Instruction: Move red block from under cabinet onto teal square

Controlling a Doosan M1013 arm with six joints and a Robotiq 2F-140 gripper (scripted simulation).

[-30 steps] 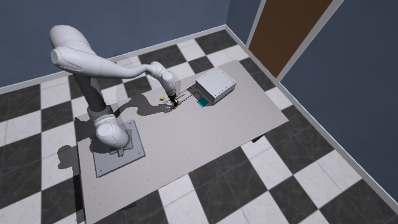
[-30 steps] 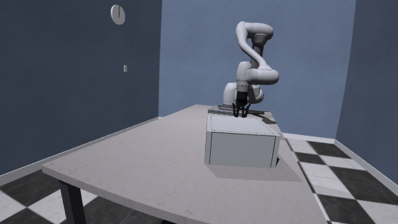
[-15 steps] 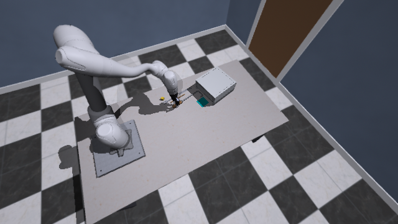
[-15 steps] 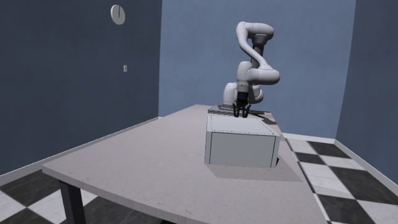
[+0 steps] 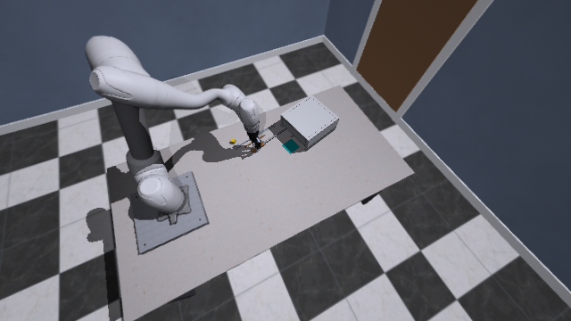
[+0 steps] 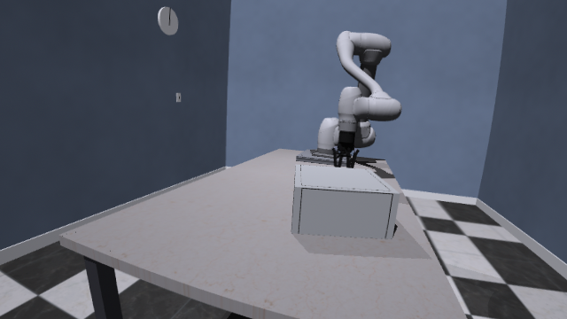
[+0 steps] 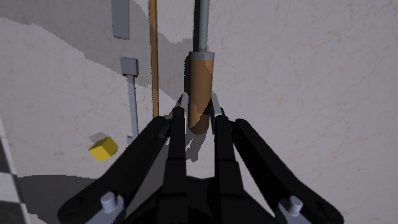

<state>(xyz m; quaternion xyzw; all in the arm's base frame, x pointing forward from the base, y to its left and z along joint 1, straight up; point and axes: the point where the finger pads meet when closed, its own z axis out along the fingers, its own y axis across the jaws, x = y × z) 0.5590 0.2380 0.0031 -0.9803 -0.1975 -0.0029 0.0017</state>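
Right now the thin brown stick is 7 cm to the left of my hand, 4 cm below it and 1 cm ahead of it. The rest, counted from my hand: small yellow piece 14 cm behind, 11 cm to the left, 3 cm below; hook tool 13 cm ahead, 3 cm below, 1 cm to the left; grey forked tool 8 cm to the left, 6 cm behind, 4 cm below.
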